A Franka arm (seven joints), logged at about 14 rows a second.
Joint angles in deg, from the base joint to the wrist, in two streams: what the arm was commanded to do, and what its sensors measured. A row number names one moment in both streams.
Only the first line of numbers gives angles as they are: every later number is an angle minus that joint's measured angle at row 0.
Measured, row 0:
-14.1, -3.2, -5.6, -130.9, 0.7, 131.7, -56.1
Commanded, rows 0 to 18:
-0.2, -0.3, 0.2, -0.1, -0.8, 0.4, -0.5
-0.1, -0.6, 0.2, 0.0, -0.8, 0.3, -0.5
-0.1, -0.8, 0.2, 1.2, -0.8, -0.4, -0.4
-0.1, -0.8, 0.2, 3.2, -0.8, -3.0, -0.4
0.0, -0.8, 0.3, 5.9, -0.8, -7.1, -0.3
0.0, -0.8, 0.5, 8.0, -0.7, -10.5, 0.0
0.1, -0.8, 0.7, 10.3, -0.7, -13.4, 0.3
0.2, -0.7, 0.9, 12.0, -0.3, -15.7, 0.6
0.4, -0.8, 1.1, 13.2, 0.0, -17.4, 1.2
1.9, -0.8, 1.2, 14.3, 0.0, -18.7, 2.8
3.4, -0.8, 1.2, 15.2, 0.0, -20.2, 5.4
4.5, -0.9, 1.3, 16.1, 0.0, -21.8, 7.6
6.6, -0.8, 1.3, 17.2, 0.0, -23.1, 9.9
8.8, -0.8, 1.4, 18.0, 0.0, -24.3, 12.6
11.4, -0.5, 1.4, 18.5, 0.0, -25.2, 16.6
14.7, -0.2, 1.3, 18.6, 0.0, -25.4, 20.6
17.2, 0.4, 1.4, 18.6, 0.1, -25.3, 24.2
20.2, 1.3, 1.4, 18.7, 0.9, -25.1, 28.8
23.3, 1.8, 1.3, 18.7, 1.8, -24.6, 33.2
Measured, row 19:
19.1, -0.4, 1.9, 16.8, 0.5, -23.5, 27.0
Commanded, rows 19 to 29:
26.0, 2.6, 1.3, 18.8, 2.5, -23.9, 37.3
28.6, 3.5, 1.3, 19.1, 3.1, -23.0, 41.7
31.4, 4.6, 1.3, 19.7, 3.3, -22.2, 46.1
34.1, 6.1, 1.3, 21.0, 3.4, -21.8, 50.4
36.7, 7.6, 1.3, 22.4, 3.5, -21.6, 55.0
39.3, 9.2, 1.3, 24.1, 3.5, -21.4, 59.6
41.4, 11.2, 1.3, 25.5, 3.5, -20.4, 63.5
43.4, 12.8, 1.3, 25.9, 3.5, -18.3, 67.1
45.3, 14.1, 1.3, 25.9, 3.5, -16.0, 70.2
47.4, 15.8, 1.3, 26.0, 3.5, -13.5, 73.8
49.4, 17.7, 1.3, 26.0, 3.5, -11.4, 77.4
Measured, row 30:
46.4, 13.2, 2.0, 23.5, 2.6, -14.1, 72.0
